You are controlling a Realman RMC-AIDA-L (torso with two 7-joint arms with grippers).
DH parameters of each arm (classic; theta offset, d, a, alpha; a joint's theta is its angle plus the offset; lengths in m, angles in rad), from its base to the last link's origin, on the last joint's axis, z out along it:
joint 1: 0 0.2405 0 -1.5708
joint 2: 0 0 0 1.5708
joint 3: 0 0.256 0 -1.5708
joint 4: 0 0 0 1.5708
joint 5: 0 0.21 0 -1.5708
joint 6: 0 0 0 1.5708
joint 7: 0 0.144 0 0
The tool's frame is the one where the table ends.
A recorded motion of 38 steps. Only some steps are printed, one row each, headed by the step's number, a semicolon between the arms.
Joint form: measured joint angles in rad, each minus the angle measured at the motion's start. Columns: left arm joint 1, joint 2, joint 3, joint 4, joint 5, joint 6, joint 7; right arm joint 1, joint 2, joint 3, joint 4, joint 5, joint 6, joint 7.
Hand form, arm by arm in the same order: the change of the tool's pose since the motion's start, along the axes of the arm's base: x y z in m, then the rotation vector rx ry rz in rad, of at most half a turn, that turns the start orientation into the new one. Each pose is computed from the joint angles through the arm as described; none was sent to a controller.
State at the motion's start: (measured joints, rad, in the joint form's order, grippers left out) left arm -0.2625 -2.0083 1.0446 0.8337 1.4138 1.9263 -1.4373; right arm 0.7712 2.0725 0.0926 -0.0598 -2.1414 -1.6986 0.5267
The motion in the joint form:
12: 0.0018 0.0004 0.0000 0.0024 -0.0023 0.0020 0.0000; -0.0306 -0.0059 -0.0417 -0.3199 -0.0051 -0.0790 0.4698
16: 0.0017 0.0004 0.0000 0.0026 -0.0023 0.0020 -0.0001; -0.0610 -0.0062 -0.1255 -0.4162 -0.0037 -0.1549 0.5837
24: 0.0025 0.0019 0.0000 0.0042 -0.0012 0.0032 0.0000; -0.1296 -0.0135 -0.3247 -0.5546 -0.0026 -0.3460 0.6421
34: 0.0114 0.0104 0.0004 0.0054 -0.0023 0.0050 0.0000; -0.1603 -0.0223 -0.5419 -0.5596 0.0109 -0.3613 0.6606
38: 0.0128 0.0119 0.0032 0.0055 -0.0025 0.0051 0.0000; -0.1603 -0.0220 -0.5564 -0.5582 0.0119 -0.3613 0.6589
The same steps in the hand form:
12: 0.0000 -0.0004 0.0006 0.0014 -0.0013 -0.0017; 0.0364 0.0079 0.0512 -0.2012 -0.0238 -0.1580
16: 0.0001 -0.0004 0.0007 0.0015 -0.0012 -0.0019; 0.0433 -0.0045 0.0613 -0.2970 -0.0710 -0.1457
24: -0.0002 -0.0007 0.0012 0.0014 0.0014 -0.0032; 0.0491 -0.0403 0.0715 -0.4510 -0.2192 -0.0040
34: -0.0037 -0.0025 0.0039 0.0033 0.0086 0.0032; 0.0502 -0.0554 0.0558 -0.6031 -0.3392 0.0589
38: -0.0041 -0.0030 0.0039 0.0013 0.0105 0.0033; 0.0496 -0.0562 0.0542 -0.6119 -0.3467 0.0662

